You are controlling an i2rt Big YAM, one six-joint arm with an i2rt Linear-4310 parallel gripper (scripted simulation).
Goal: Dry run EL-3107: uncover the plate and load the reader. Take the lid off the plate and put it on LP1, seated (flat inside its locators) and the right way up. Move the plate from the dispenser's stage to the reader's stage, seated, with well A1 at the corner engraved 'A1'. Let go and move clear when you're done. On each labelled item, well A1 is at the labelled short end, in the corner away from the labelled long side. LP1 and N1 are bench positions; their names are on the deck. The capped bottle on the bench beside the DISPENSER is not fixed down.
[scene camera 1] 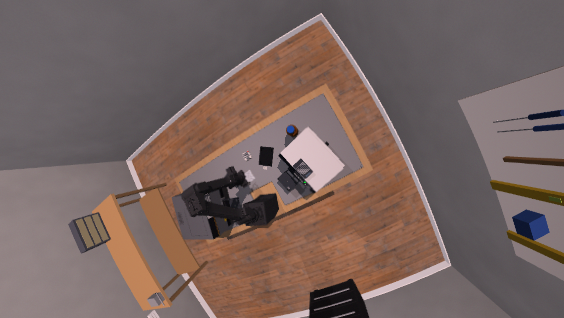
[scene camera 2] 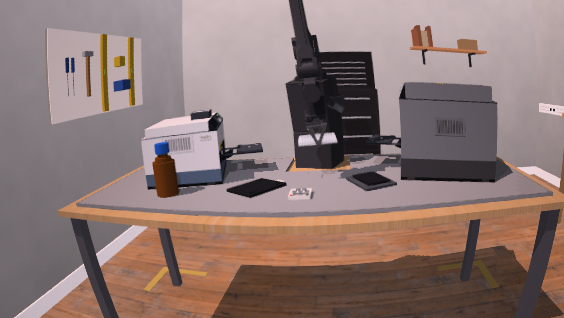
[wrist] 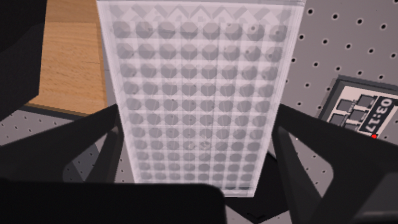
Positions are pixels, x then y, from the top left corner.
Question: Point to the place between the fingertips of my gripper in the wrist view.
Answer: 197,112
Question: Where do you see a well plate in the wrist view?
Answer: At 187,94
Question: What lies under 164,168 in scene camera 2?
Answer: A brown capped bottle.
